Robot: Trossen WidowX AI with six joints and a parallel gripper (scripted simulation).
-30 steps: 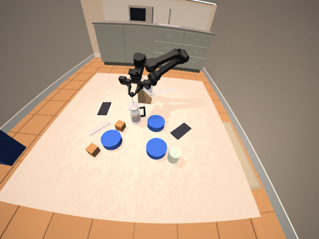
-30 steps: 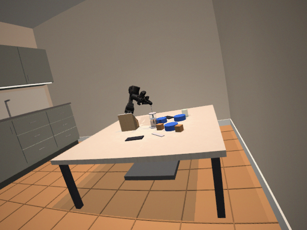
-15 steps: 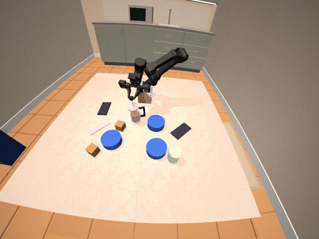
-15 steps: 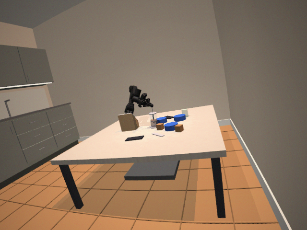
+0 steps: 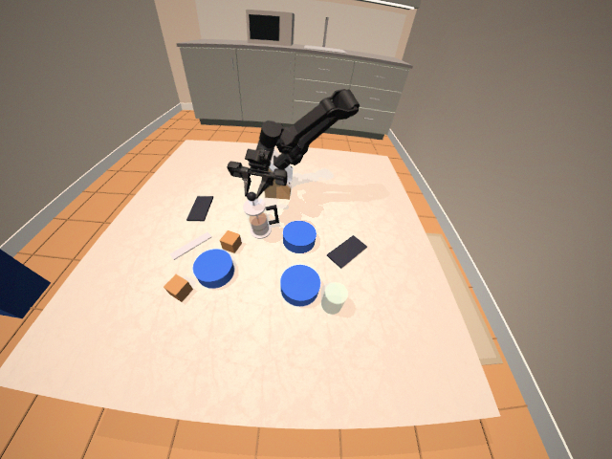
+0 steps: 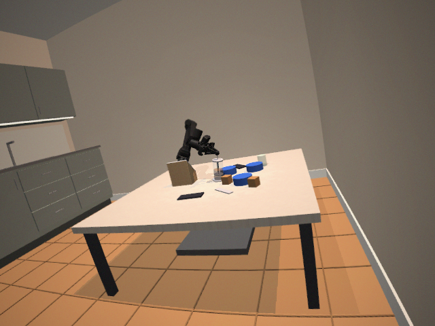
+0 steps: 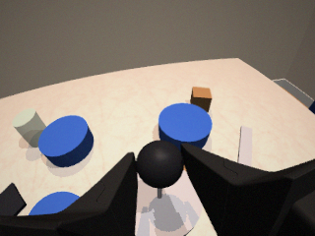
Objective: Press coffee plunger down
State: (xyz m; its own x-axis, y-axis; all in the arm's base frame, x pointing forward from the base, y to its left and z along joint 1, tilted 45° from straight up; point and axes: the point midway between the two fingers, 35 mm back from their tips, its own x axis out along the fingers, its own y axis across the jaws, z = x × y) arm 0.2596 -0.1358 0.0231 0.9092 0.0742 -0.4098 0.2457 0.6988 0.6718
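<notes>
My gripper tip is 20 mm past the glass coffee press, 30 mm to the right of it and 90 mm above it. The rest, counted from my gripper tip: white strip 30 mm ahead, 230 mm to the right, 190 mm below; pale cylinder 270 mm ahead, 230 mm to the left, 150 mm below.
</notes>
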